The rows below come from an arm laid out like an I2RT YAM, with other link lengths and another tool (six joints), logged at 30 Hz.
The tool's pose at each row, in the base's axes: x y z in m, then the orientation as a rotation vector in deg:
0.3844 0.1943 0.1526 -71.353 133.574 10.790
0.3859 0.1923 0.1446 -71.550 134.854 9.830
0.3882 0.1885 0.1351 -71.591 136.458 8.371
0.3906 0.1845 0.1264 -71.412 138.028 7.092
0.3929 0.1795 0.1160 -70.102 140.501 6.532
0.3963 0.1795 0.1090 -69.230 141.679 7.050
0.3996 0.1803 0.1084 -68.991 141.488 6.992
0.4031 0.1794 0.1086 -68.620 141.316 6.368
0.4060 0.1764 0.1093 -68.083 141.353 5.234
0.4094 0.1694 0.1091 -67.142 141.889 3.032
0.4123 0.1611 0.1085 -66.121 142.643 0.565
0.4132 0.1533 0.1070 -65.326 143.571 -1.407
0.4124 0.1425 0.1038 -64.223 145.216 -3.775
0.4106 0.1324 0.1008 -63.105 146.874 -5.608
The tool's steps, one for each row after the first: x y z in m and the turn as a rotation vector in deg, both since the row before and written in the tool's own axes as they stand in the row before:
0.0046 -0.0015 0.0068 0.180 1.391 0.200
0.0061 -0.0031 0.0080 0.447 1.742 0.328
0.0056 -0.0033 0.0074 0.397 1.585 0.474
0.0069 -0.0036 0.0088 0.006 1.706 1.582
0.0008 -0.0019 0.0075 -0.431 0.511 1.009
-0.0022 -0.0020 0.0017 0.169 -0.232 0.073
-0.0014 -0.0033 0.0007 0.568 -0.109 0.081
0.0003 -0.0042 -0.0004 0.882 0.150 0.181
0.0033 -0.0070 -0.0003 1.529 0.739 0.443
0.0047 -0.0075 -0.0001 1.635 1.004 0.524
0.0057 -0.0056 0.0004 1.178 1.111 0.501
0.0094 -0.0061 0.0012 1.252 1.769 0.840
0.0093 -0.0051 0.0011 0.883 1.644 0.913

